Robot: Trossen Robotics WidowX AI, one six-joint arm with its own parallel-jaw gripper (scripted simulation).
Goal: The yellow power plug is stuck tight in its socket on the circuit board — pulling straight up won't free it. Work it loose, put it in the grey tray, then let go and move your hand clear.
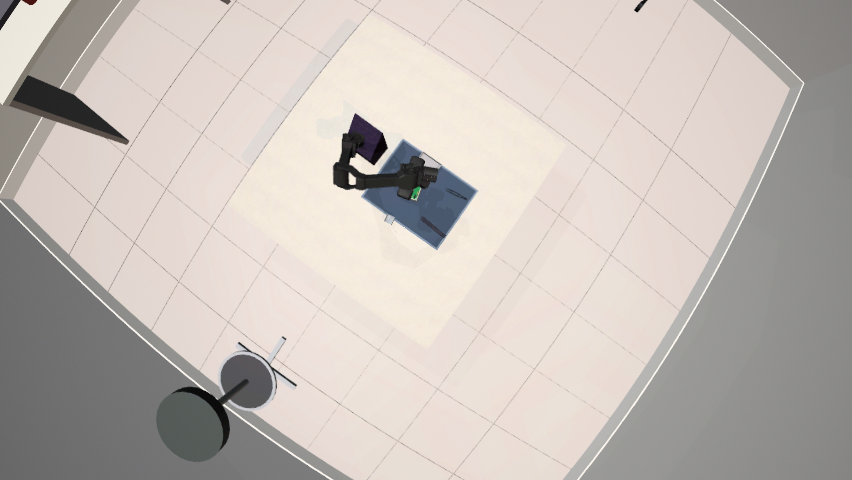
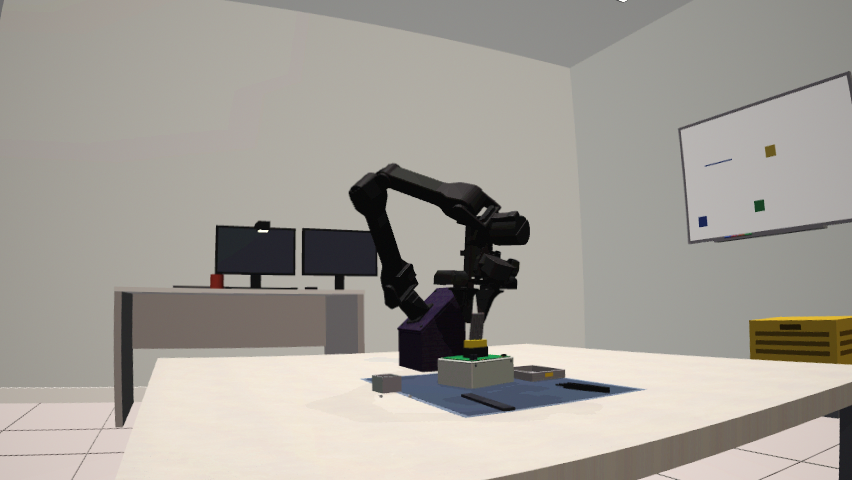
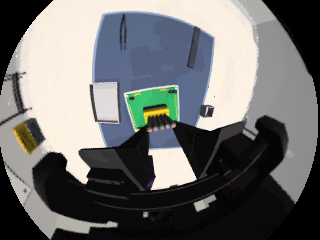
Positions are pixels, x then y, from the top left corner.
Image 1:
blue mat: 441,208
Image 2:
gripper: 475,323
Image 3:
gripper: 160,125
blue mat: 156,52
grey tray: 105,94
